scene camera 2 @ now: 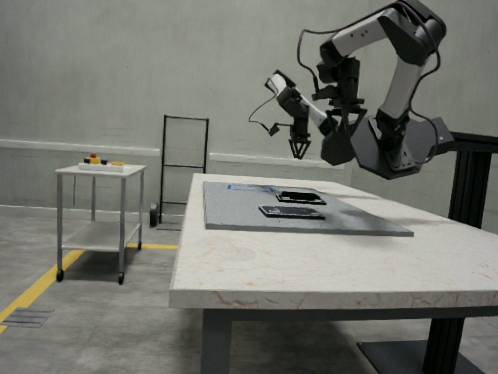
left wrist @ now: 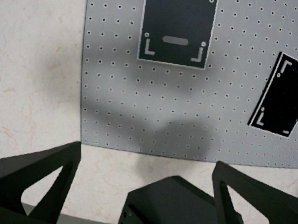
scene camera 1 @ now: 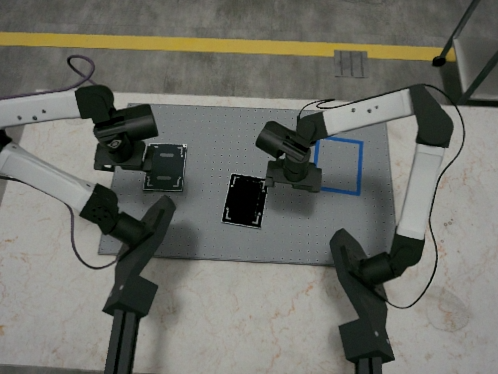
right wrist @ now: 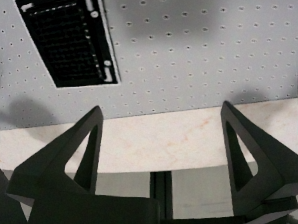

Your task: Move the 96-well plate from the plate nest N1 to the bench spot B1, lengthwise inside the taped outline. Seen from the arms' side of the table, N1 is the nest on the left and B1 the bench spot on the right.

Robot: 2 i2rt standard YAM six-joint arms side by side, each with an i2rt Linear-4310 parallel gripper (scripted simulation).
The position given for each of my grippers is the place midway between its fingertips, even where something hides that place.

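My left gripper (scene camera 2: 342, 136), (left wrist: 148, 160), (scene camera 1: 132, 170) is visible, as is my right gripper (scene camera 1: 291, 188), (right wrist: 160, 108). A black 96-well plate (scene camera 1: 245, 200) is also present.
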